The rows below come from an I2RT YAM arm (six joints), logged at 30 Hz.
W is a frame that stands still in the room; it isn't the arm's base.
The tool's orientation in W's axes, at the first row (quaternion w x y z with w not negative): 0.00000 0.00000 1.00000 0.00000
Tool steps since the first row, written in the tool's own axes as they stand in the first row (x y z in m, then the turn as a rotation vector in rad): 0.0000 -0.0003 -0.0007 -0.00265 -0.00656 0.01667; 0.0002 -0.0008 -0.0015 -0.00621 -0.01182 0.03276; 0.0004 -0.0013 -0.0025 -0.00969 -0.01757 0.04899; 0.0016 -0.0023 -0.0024 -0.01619 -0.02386 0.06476; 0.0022 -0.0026 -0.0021 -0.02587 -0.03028 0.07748; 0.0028 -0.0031 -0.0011 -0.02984 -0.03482 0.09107; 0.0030 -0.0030 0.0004 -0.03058 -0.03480 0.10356; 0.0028 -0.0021 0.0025 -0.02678 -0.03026 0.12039; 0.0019 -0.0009 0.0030 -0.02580 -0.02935 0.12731; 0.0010 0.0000 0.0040 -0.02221 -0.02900 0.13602; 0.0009 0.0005 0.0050 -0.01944 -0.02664 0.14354; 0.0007 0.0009 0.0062 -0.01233 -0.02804 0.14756; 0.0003 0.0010 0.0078 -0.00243 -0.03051 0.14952
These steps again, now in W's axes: 0.0000 -0.0003 0.0007 0.00265 -0.00656 -0.01667; -0.0002 -0.0008 0.0015 0.00621 -0.01182 -0.03276; -0.0004 -0.0013 0.0025 0.00969 -0.01757 -0.04899; -0.0016 -0.0023 0.0024 0.01619 -0.02386 -0.06476; -0.0022 -0.0026 0.0021 0.02587 -0.03028 -0.07748; -0.0028 -0.0031 0.0011 0.02984 -0.03482 -0.09107; -0.0030 -0.0030 -0.0004 0.03058 -0.03480 -0.10356; -0.0028 -0.0021 -0.0025 0.02678 -0.03026 -0.12039; -0.0019 -0.0009 -0.0030 0.02580 -0.02935 -0.12731; -0.0010 0.0000 -0.0040 0.02221 -0.02900 -0.13602; -0.0009 0.0005 -0.0050 0.01944 -0.02664 -0.14354; -0.0007 0.0009 -0.0062 0.01233 -0.02804 -0.14756; -0.0003 0.0010 -0.0078 0.00243 -0.03051 -0.14952
